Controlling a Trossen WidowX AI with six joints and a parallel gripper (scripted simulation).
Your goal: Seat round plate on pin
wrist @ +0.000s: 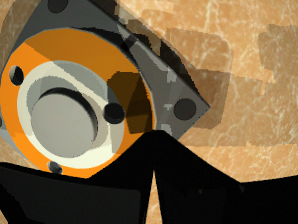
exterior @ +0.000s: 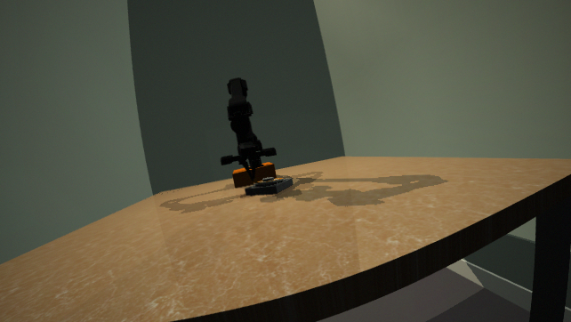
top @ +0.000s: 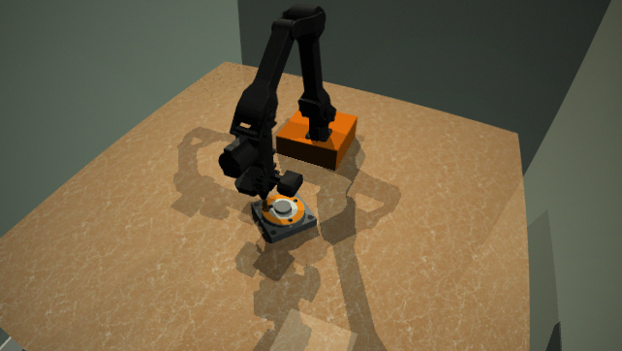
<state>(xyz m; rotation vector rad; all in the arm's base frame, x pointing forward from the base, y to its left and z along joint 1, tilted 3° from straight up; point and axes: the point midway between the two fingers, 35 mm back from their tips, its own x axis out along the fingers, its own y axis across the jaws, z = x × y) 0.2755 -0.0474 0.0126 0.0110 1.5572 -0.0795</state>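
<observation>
The round plate is 1 cm ahead of my gripper tip, 3 cm to the left of it and 1 cm below it. Also, from my gripper tip: base (5 cm to the left, 2 cm below).
</observation>
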